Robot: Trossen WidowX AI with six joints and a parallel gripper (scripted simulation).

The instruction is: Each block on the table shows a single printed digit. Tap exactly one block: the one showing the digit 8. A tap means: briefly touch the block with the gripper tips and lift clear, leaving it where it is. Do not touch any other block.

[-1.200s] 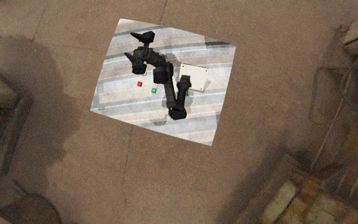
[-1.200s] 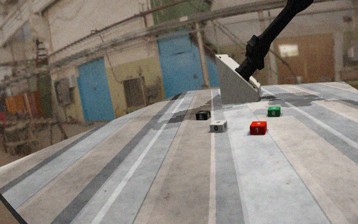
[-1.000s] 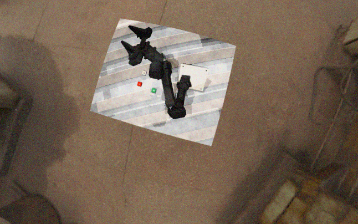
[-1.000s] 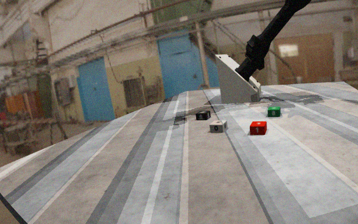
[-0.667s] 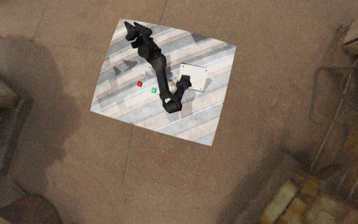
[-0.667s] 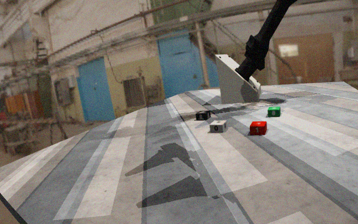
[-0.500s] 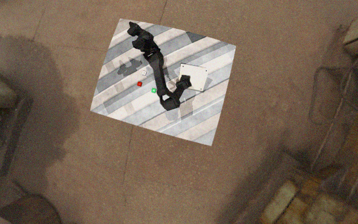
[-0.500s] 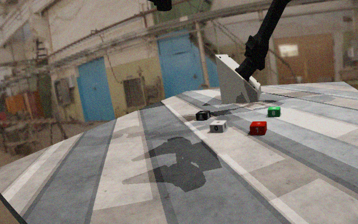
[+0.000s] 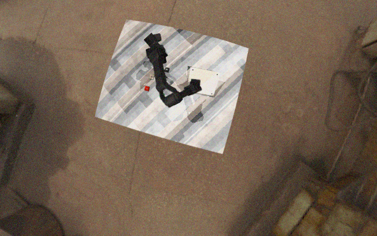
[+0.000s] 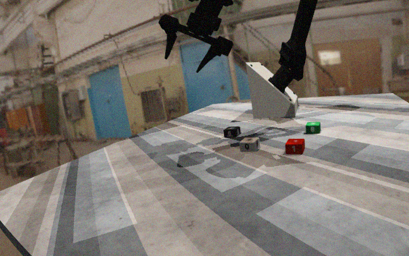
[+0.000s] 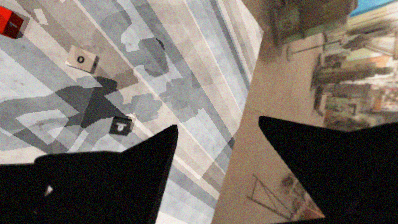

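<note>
Right now my gripper tip is 40 mm past the green block, 290 mm to the right of it and 180 mm above it. Also, from my gripper tip: black block: 50 mm behind, 90 mm to the left, 180 mm below; then white block: 60 mm ahead, 160 mm to the left, 180 mm below; then red block: 90 mm ahead, 250 mm to the left, 180 mm below.
</note>
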